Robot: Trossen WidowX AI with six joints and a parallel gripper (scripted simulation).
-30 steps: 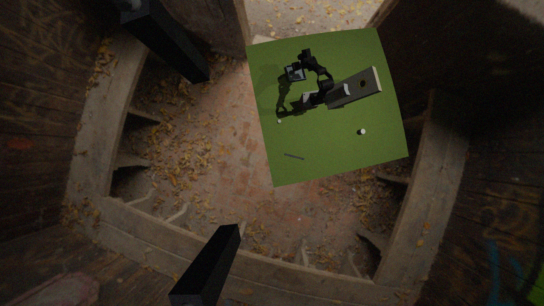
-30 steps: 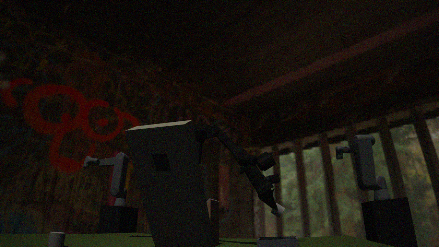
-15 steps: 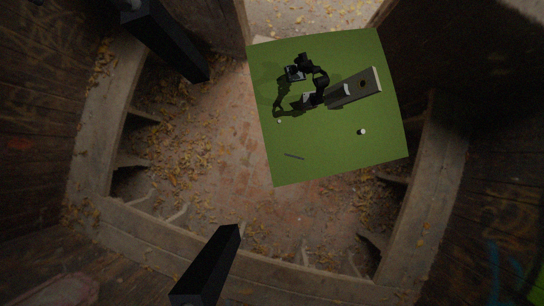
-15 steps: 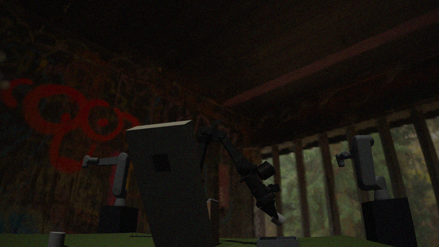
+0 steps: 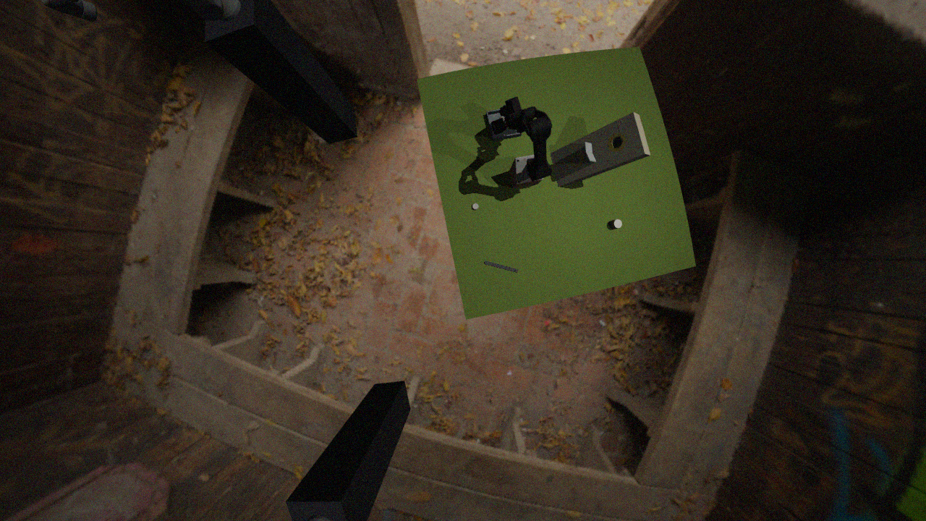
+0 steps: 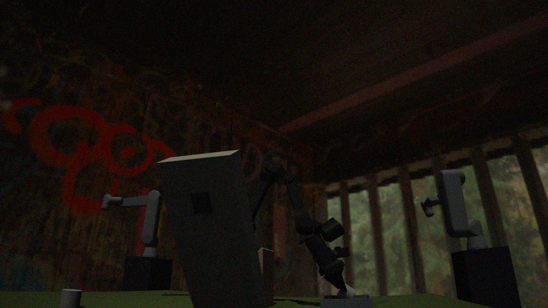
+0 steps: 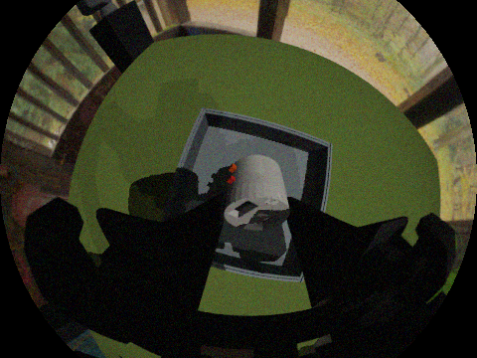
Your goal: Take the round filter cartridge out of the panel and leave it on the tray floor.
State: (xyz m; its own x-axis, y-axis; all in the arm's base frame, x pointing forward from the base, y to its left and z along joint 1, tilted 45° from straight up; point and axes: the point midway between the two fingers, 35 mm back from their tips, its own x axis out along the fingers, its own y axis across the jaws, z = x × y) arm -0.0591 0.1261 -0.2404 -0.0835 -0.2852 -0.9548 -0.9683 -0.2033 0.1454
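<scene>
The round filter cartridge lies right at my gripper tip. Round my gripper tip: grey tray 4 cm below, 1 cm to the left.
</scene>
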